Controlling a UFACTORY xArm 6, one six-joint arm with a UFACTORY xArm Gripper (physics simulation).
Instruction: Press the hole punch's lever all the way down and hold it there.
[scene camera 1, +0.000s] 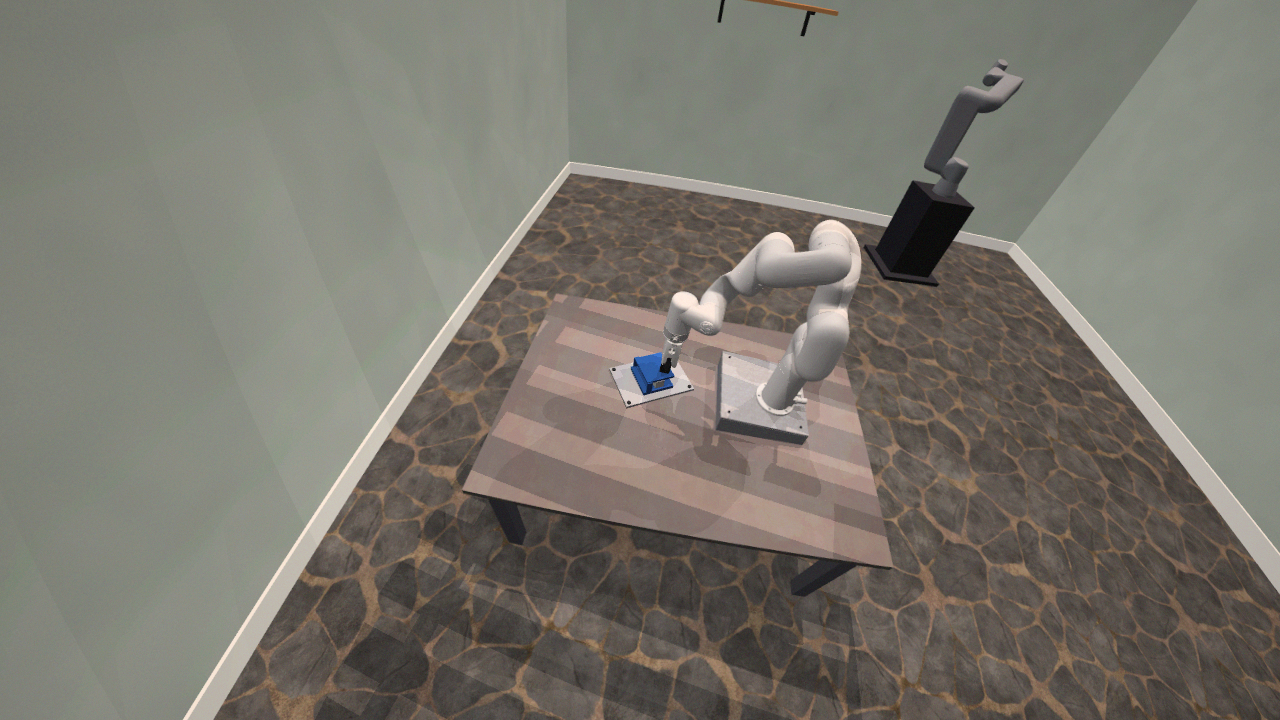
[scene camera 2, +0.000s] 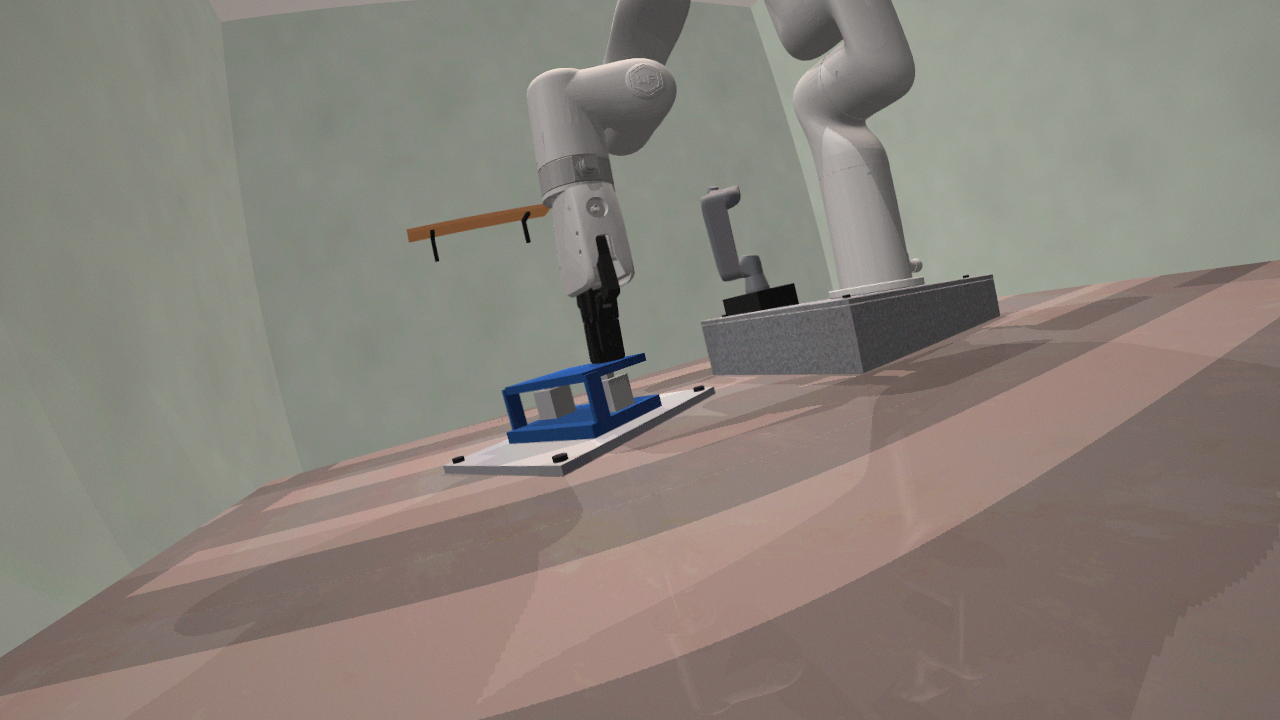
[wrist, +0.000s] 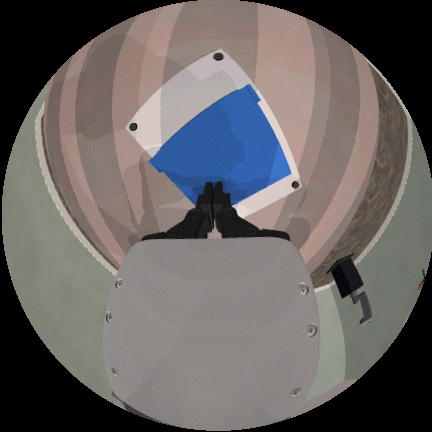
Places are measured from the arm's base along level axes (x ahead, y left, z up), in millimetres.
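Pixels of known places: gripper, fingertip midpoint: (scene camera 1: 664, 371) (scene camera 2: 608, 361) (wrist: 214, 193); arm's base, link origin: (scene camera 1: 774, 399) (scene camera 2: 876, 291).
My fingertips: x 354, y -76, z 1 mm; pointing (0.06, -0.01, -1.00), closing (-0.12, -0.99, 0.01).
For each thing: its top centre in the pictures, then the offset to it from my fingertips. Level surfaces: height alone.
- blue hole punch, top centre: (wrist: 220, 157) (scene camera 2: 570, 371) (scene camera 1: 653, 367) 36 mm ahead, 13 mm right, 0 mm up
- white mounting plate, top centre: (scene camera 2: 584, 421) (wrist: 220, 149) (scene camera 1: 651, 377) 36 mm ahead, 13 mm right, 52 mm down
- striped table, surface height: 64 mm down
The blue hole punch (scene camera 1: 640, 380) (scene camera 2: 550, 436) stands on a white mounting plate (scene camera 1: 630, 395) (scene camera 2: 501, 460) (wrist: 175, 102). Its lever (scene camera 1: 650, 362) (scene camera 2: 556, 374) (wrist: 225, 140), a flat blue plate on top, lies low and nearly level over two grey blocks (scene camera 2: 554, 402) (scene camera 2: 618, 392). My gripper (scene camera 1: 665, 369) (scene camera 2: 607, 360) (wrist: 214, 193) is shut and empty, pointing down. Its black fingertips rest against the lever's top near the free end, on the robot base's side. Whether the lever is against its stop cannot be told. In the wrist view the lever hides the punch body.
The arm's grey base block (scene camera 1: 760, 429) (scene camera 2: 778, 344) stands on the striped table (scene camera 1: 581, 456) (scene camera 2: 402, 582), beside the mounting plate. Dark bolt heads stand at the plate's corners. Far off are a grey arm on a black pedestal (scene camera 1: 921, 230) and an orange wall shelf (scene camera 2: 478, 222).
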